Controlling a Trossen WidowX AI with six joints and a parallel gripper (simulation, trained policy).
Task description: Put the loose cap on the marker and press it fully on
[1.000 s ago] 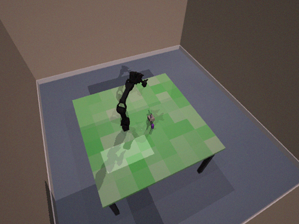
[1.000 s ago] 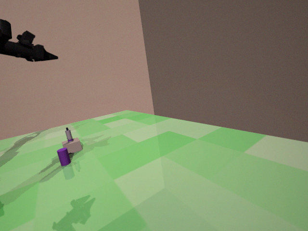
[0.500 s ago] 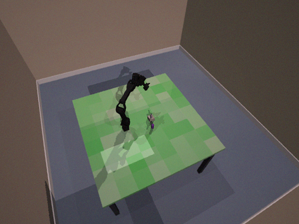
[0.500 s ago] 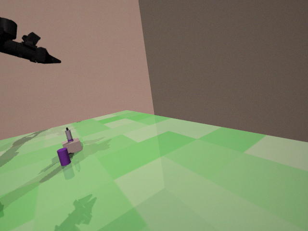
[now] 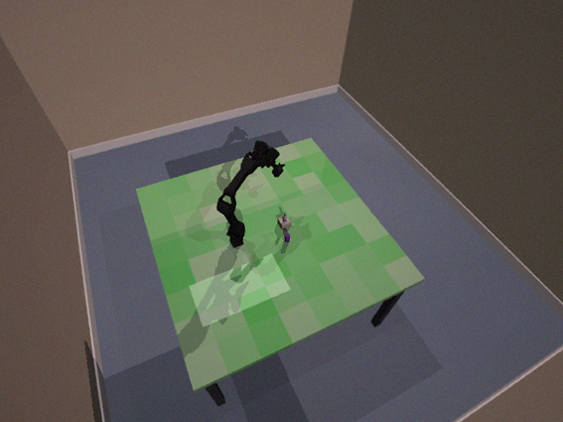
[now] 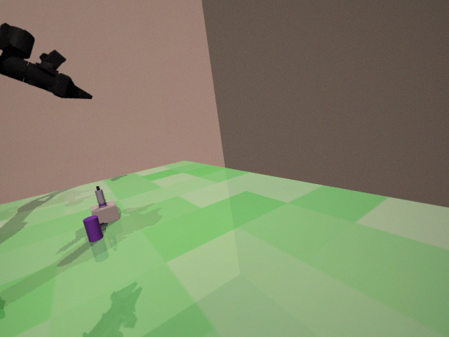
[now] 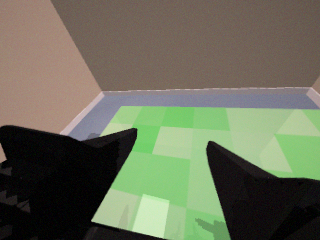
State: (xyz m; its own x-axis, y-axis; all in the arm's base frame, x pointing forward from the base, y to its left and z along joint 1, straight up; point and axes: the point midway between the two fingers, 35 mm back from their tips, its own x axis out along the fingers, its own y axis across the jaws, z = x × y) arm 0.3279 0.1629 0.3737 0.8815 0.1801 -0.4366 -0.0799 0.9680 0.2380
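My gripper tip is now 9 cm past the purple cap, 28 cm to the left of it and 33 cm above it. Also, from my gripper tip: holder block (5 cm behind, 17 cm to the right, 34 cm below).
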